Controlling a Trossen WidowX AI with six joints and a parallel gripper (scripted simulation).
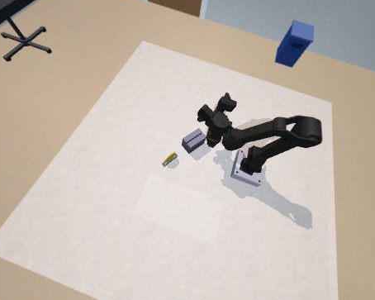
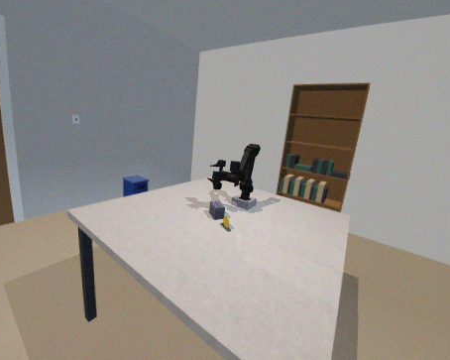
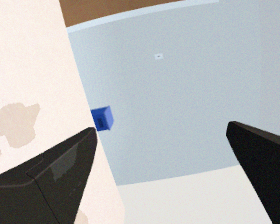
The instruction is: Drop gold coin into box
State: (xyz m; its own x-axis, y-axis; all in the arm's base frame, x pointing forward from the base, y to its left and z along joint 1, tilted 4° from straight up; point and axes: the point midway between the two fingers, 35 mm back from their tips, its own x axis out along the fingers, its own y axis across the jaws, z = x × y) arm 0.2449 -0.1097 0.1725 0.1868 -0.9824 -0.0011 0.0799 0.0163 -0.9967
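The gold coin lies 270 mm to the left of my gripper tip, 210 mm below it and 110 mm ahead of it.
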